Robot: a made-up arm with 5 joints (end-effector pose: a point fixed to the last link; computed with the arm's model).
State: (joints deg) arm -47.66 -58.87 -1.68 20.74 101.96
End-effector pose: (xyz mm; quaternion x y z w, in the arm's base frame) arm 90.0 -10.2 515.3 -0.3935 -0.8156 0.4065 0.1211
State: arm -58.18 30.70 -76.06 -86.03 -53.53
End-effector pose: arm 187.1 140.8 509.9 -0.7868 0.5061 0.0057 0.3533
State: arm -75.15 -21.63 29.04 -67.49 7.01
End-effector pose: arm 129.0 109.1 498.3 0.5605 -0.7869 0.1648 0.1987
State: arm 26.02 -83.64 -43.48 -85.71 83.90
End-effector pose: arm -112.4 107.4 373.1 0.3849 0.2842 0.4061 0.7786
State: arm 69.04 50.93 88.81 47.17 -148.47
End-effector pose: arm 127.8 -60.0 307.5 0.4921 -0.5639 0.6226 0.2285
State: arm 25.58 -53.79 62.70 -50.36 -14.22
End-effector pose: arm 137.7 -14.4 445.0 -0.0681 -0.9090 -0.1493 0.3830
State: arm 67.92 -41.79 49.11 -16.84 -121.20
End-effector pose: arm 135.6 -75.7 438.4 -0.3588 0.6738 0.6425 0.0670
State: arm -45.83 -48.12 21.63 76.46 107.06
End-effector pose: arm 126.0 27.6 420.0 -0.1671 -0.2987 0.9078 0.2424
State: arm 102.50 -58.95 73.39 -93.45 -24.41
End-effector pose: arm 106.3 7.1 445.5 -0.6080 -0.7881 -0.0867 0.0407
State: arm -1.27 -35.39 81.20 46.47 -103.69
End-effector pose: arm 120.2 2.7 329.0 -0.0161 0.0117 -0.7943 0.6072
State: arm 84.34 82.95 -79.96 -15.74 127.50
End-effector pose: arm 138.0 -335.9 271.8 -0.7563 0.1959 0.2154 0.5859
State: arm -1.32 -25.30 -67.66 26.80 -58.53
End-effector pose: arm 109.6 2.5 587.8 0.5086 -0.8359 -0.1033 0.1789
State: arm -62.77 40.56 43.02 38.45 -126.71
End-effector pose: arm 168.4 133.2 252.2 -0.2743 -0.0295 -0.5286 0.8028
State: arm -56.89 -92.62 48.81 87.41 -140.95
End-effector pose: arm 74.6 -38.4 333.6 0.3876 0.0705 -0.6318 0.6675
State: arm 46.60 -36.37 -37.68 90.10 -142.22
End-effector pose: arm 127.7 -23.4 505.8 -0.4553 0.3930 0.7948 0.0808
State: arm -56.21 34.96 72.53 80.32 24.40
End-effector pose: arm 143.5 65.5 325.5 -0.2241 0.7195 0.4129 0.5115
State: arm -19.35 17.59 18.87 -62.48 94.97
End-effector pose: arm 325.3 80.7 410.2 -0.5035 -0.6825 0.4380 0.2980
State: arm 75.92 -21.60 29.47 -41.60 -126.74
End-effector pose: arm 136.7 -127.4 479.3 -0.3977 0.7871 0.4600 0.1039
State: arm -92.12 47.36 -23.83 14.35 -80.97
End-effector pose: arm 89.0 300.8 299.3 0.4390 -0.0158 0.0655 0.8959
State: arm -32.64 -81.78 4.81 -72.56 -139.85
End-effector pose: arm -44.0 -91.1 457.1 -0.8673 0.0358 -0.4067 0.2848
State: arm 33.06 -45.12 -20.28 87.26 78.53
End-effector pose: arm 120.7 -9.1 484.3 -0.4555 -0.3261 0.3014 0.7716
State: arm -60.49 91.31 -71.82 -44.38 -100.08
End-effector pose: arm 260.6 284.1 235.5 0.8340 -0.1220 -0.1945 0.5017
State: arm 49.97 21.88 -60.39 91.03 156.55
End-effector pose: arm 249.1 -171.0 429.4 -0.3144 0.0661 0.7452 0.5844
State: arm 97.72 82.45 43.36 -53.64 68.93
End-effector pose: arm 81.6 -170.8 137.6 -0.1534 -0.0218 -0.2688 0.9506
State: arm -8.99 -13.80 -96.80 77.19 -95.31
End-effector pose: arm 144.8 9.0 563.7 0.7082 -0.5232 -0.3326 0.3378
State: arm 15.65 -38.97 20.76 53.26 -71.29
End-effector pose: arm 175.9 -18.2 434.4 0.2252 -0.4027 -0.6259 0.6288
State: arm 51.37 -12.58 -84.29 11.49 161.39
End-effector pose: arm 117.5 -15.2 595.3 -0.9652 0.2584 0.0324 0.0239
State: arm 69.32 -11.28 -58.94 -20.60 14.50
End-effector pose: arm 124.7 -52.6 592.5 0.6496 0.7602 -0.0034 0.0063
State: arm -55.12 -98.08 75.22 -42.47 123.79
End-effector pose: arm 71.5 -40.3 387.1 -0.5312 -0.8199 0.2135 0.0072
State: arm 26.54 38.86 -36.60 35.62 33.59
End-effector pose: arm 365.2 -128.7 350.6 -0.2108 -0.3854 0.0334 0.8977
